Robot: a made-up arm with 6 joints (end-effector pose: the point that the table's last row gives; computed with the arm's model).
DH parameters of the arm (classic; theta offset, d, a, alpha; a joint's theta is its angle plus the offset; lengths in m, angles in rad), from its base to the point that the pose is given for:
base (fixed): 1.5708 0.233 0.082 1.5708
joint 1: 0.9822 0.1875 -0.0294 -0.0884
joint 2: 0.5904 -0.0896 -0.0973 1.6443
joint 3: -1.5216 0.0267 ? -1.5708
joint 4: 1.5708 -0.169 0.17 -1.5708
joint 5: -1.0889 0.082 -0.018 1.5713
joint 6: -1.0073 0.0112 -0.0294 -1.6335
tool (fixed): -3.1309 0.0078 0 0
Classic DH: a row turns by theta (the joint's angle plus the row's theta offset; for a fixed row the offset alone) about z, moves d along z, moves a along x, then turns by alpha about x.
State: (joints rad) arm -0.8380 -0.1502 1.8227 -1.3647 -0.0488 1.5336
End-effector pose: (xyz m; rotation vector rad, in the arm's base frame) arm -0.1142 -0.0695 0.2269 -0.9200 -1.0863 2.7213
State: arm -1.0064 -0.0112 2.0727 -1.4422 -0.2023 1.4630
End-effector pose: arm -0.1048 -0.0127 0.2648 -0.5661 -0.7440 2.6041
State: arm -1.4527 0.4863 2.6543 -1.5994 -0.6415 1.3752
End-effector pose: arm -0.0106 0.0953 0.3303 0.1336 -0.2240 1.9237
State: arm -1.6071 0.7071 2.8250 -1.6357 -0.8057 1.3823
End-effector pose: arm 0.0323 0.1109 0.3444 0.3274 -0.1015 1.6570
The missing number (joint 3, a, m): -0.181
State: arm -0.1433 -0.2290 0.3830 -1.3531 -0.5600 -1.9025
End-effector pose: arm 0.0795 -0.1066 -0.0044 -1.3877 -0.9189 -0.6902
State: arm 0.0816 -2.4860 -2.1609 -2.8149 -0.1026 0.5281
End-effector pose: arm 0.2414 -0.0152 0.0849 0.6825 -0.0897 0.3908
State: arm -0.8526 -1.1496 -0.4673 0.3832 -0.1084 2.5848
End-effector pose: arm 0.4287 -0.0613 0.3771 0.6981 -1.8246 2.2102
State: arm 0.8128 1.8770 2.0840 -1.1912 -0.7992 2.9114
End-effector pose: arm -0.0694 0.2134 0.2015 1.7643 -1.5456 -0.1857
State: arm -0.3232 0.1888 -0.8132 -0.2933 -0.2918 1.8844
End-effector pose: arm 0.3941 -0.0814 0.1351 0.2542 1.5899 0.0903
